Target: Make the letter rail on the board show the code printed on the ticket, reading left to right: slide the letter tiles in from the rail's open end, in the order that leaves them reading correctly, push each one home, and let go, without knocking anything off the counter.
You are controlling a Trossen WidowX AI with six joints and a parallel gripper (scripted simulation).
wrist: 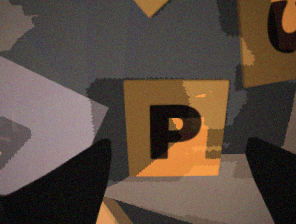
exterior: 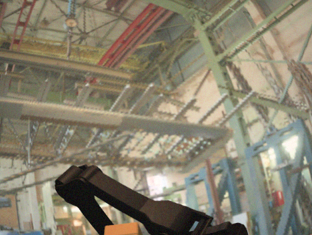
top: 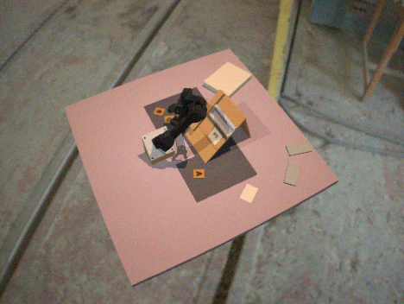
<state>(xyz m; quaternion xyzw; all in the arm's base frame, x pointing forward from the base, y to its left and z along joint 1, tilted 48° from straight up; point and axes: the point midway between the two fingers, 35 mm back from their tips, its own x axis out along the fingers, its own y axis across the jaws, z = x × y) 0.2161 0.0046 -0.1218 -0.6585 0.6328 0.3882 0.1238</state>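
Now: gripper tip 2 cm above the orange tile. The rest, counted from my gripper tip: white ticket (7 cm ahead, 24 cm to the right, 9 cm above); then cream slab (46 cm ahead, 16 cm to the left).
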